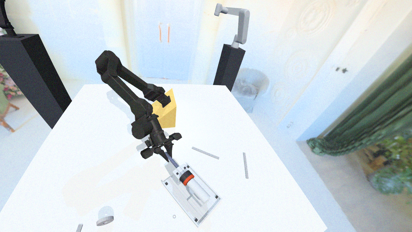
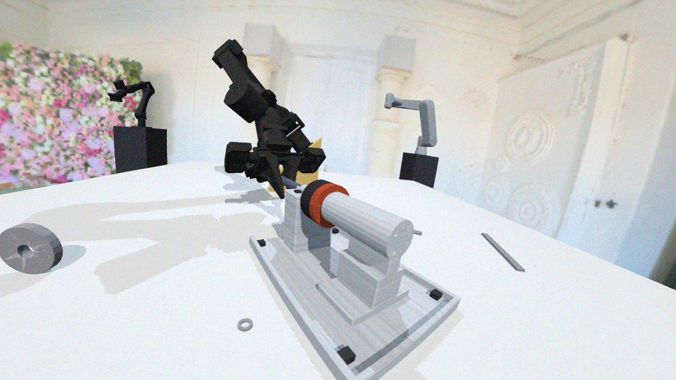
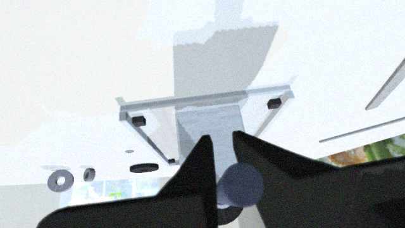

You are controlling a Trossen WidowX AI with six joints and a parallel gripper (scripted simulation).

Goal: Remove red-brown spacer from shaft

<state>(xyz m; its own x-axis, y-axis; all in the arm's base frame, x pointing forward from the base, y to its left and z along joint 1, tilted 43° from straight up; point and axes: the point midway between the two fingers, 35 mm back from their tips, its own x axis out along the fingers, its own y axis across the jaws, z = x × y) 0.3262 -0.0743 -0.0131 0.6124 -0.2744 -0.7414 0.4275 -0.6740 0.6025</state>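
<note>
My gripper tip is now 50 mm short of the blue-grey shaft, 30 mm below it and 20 mm to the right of it. Also, from my gripper tip: grey disc (260 mm to the right, 170 mm ahead, 30 mm below); black spacer (110 mm ahead, 50 mm to the left, 30 mm above); red-brown spacer (110 mm ahead, 50 mm to the left, 30 mm above).
</note>
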